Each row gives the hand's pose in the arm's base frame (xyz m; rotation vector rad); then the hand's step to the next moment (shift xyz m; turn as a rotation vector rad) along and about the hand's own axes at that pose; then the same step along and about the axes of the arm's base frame.
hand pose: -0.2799 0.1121 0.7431 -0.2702 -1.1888 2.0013
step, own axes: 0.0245 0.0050 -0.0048 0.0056 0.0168 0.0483
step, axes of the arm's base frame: -0.0166 0.0192 -0.0019 -0.0380 -0.0319 0.0135
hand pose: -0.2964 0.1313 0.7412 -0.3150 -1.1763 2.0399
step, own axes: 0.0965 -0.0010 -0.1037 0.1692 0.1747 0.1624
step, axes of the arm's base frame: -0.0102 0.1350 -0.0418 -0.2886 -0.0363 -0.0300
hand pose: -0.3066 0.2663 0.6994 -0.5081 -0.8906 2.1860
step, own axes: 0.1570 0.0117 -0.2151 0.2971 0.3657 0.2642
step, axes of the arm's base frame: 0.0137 0.2052 -0.1696 -0.5222 -0.0844 -0.1096
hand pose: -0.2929 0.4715 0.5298 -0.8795 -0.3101 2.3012
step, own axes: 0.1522 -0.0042 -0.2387 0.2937 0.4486 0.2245
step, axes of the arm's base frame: 0.0745 0.0993 -0.2545 -0.5343 -0.1503 -0.1727
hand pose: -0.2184 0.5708 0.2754 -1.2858 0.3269 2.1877
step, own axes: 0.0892 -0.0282 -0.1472 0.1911 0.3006 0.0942
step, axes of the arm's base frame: 0.0892 -0.0161 -0.1490 -0.3155 -0.1295 -0.1393
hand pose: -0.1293 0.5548 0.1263 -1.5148 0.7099 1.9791
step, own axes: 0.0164 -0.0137 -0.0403 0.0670 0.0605 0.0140
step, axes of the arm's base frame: 0.0335 -0.0165 -0.0262 -0.0664 -0.0266 -0.0569
